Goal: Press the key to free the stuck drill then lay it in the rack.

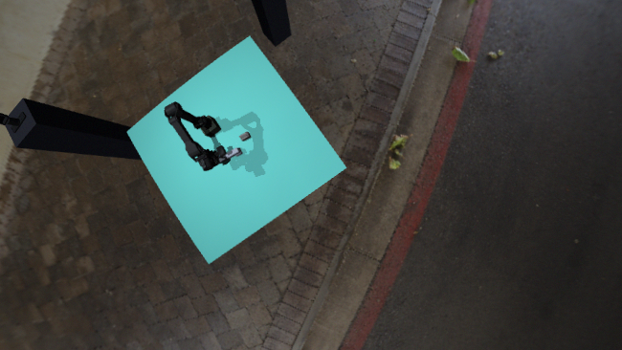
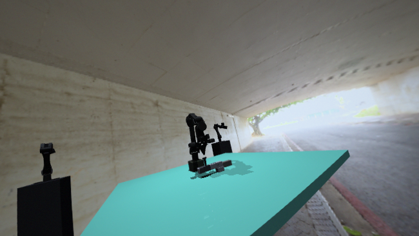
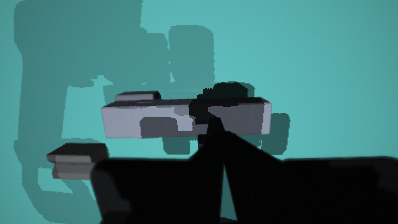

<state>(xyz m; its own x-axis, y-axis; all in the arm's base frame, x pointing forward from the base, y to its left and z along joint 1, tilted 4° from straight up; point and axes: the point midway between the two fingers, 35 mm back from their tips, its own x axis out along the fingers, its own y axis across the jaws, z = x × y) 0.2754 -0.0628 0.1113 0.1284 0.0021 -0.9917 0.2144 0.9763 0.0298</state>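
Right now my gripper tip is 60 mm to the right of the drill and 90 mm above it. Also, from my gripper tip: small block 50 mm behind, 220 mm to the left, 120 mm below; long grey fixture 10 mm behind, 40 mm to the left, 100 mm below.
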